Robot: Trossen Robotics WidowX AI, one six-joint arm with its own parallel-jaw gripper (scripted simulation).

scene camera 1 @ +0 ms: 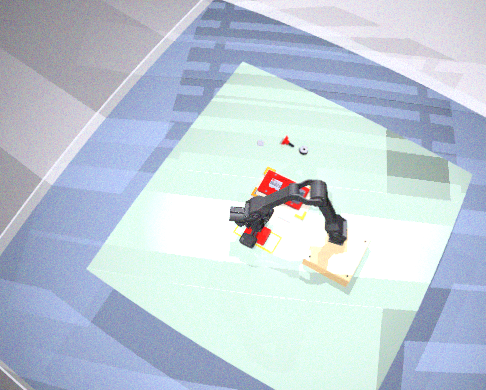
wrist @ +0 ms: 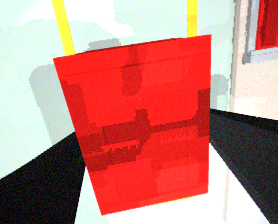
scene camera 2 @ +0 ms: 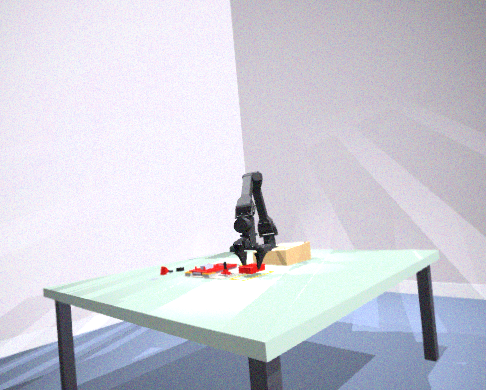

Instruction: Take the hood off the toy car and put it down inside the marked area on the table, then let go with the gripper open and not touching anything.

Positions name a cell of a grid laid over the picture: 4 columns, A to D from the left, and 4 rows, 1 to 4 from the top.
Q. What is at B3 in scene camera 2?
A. My gripper.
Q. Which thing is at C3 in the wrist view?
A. A red hood.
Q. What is my gripper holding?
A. A red hood.
